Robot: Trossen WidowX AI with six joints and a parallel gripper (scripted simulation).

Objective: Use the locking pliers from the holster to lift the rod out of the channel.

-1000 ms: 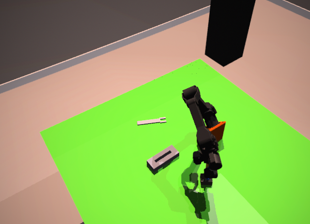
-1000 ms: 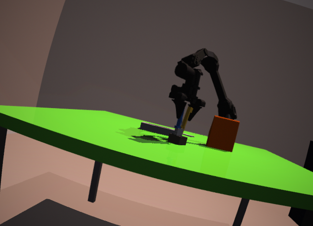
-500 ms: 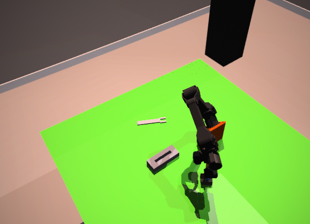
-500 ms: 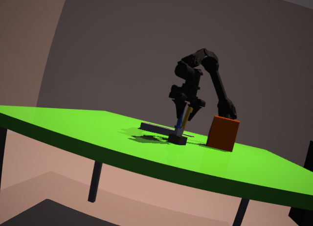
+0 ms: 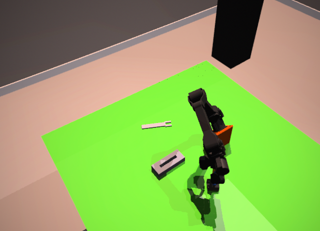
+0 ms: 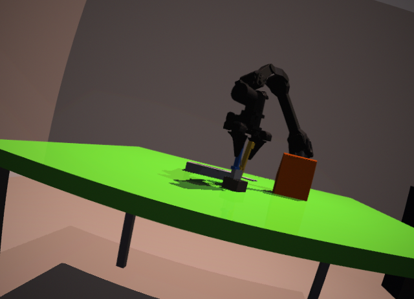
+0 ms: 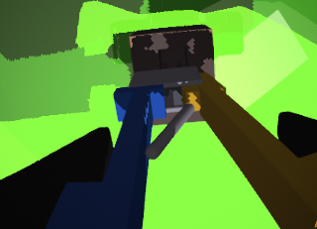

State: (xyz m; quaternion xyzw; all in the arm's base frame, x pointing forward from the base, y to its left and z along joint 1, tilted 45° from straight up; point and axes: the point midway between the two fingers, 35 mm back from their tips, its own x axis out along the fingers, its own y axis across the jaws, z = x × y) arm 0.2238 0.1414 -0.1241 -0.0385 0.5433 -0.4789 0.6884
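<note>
Right now my gripper tip is 11 cm short of the grey channel block, 24 cm to the left of it and 8 cm above it. Also, from my gripper tip: light grey rod (11 cm ahead, 24 cm to the right, 9 cm below); small dark holster (1 cm to the left, 9 cm below).
</note>
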